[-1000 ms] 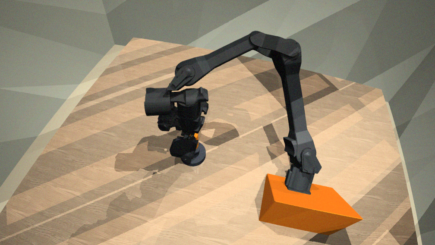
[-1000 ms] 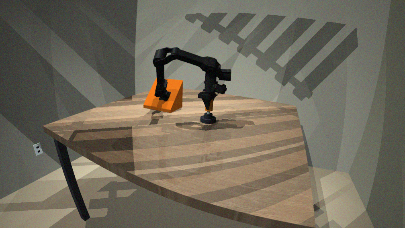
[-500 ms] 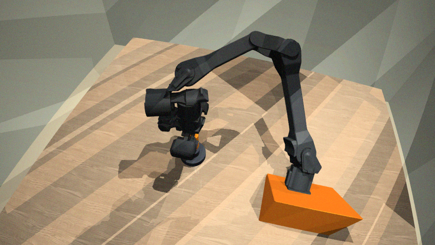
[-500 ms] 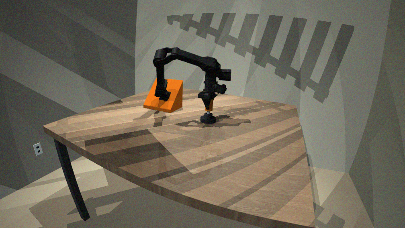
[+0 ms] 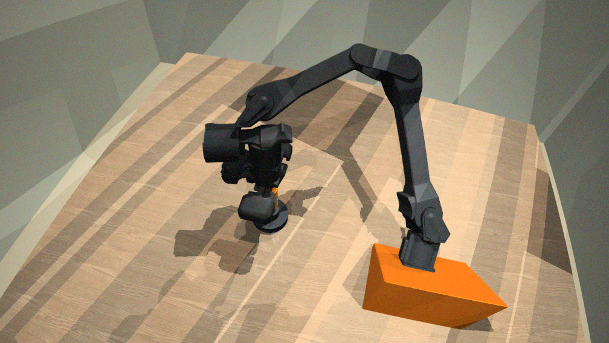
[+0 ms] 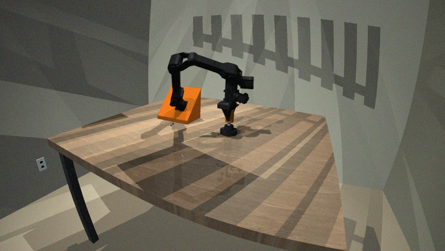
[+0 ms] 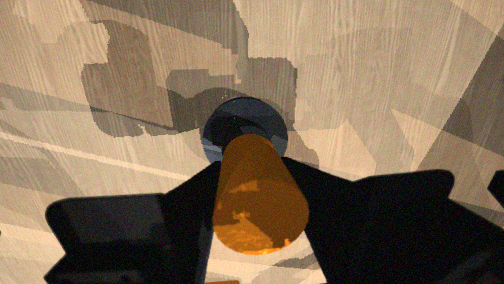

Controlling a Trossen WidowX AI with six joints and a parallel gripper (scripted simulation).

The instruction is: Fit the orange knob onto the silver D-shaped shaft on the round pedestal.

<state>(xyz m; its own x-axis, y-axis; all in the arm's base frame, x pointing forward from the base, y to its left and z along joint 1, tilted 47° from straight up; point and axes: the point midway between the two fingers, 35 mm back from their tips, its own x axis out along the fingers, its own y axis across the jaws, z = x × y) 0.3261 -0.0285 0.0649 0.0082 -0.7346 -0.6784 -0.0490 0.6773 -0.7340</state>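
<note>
Now: gripper tip 3 cm below the orange knob. Also, from my gripper tip: round pedestal: 4 cm below.
</note>
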